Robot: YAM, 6 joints.
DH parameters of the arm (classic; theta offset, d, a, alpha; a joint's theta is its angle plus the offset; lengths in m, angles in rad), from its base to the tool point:
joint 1: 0 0.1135 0.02 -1.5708
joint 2: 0 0 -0.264 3.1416
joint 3: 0.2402 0 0.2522 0
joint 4: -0.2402 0 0.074 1.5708
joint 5: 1.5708 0 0 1.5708
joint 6: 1.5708 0.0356 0 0
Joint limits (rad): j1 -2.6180..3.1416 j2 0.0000..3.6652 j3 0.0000..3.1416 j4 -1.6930..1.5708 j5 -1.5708..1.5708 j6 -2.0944..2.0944
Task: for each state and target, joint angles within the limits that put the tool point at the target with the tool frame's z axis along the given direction. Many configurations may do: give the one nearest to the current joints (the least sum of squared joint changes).
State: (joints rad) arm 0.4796 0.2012 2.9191 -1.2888 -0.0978 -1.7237
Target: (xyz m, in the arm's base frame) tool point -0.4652 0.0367 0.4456 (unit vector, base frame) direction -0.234 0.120 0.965
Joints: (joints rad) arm -0.0709 0.5732 3.1400 -0.7504 -0.1033 -1.7237
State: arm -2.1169 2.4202 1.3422 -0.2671 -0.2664 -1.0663
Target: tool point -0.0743 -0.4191 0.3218 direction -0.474 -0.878 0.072
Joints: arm -1.7178 1.7729 1.2984 0.5511 0.3471 -1.0663
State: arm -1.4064 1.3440 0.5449 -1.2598 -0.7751 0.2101
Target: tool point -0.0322 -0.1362 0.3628 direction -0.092 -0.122 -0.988
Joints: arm -1.7867 1.1132 1.3731 -1.6910 0.0638 0.2101
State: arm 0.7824 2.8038 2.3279 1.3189 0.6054 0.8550
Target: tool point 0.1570 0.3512 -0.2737 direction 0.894 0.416 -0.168
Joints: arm 1.2146 3.5856 1.8882 1.4625 0.7651 0.8550
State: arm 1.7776 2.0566 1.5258 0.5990 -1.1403 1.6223
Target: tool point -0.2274 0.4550 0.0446 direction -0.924 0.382 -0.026
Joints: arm 1.9859 2.6245 1.4952 1.0933 -0.7634 1.6223
